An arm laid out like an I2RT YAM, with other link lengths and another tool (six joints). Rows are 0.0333 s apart.
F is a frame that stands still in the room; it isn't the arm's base.
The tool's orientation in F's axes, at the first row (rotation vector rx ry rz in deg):
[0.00 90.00 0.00]
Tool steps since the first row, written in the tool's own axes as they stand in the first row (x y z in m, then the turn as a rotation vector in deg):
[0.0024 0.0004 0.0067 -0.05 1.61 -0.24]
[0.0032 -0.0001 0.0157 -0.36 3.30 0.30]
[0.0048 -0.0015 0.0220 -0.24 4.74 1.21]
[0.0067 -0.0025 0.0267 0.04 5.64 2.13]
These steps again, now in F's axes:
[0.0067 0.0004 -0.0024 -0.24 1.61 0.05]
[0.0157 -0.0001 -0.0032 0.30 3.30 0.36]
[0.0220 -0.0015 -0.0048 1.21 4.74 0.24]
[0.0267 -0.0025 -0.0067 2.13 5.64 -0.04]

